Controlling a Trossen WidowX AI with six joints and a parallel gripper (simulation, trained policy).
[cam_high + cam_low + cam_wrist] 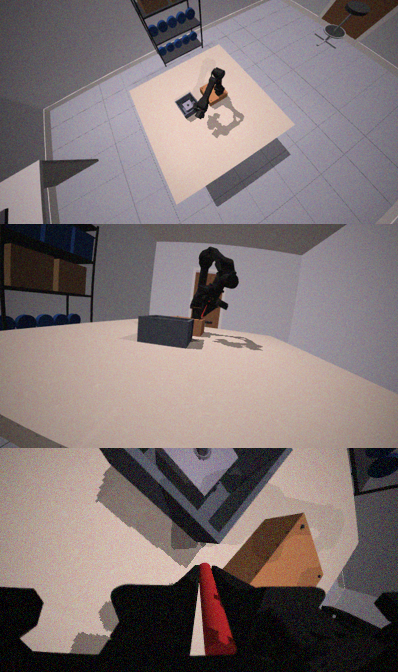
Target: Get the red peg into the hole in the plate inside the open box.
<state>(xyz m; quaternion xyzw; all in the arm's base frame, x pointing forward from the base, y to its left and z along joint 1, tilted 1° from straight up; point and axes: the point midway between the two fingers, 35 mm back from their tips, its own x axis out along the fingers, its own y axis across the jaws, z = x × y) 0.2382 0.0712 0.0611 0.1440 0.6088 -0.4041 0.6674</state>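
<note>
The light plate lies 10 cm ahead of my gripper tip, 13 cm to the right of it and 8 cm below it. The rest, counted from my gripper tip: dark box (10 cm ahead, 13 cm to the right, 9 cm below); red peg (1 cm to the left, 3 cm above).
</note>
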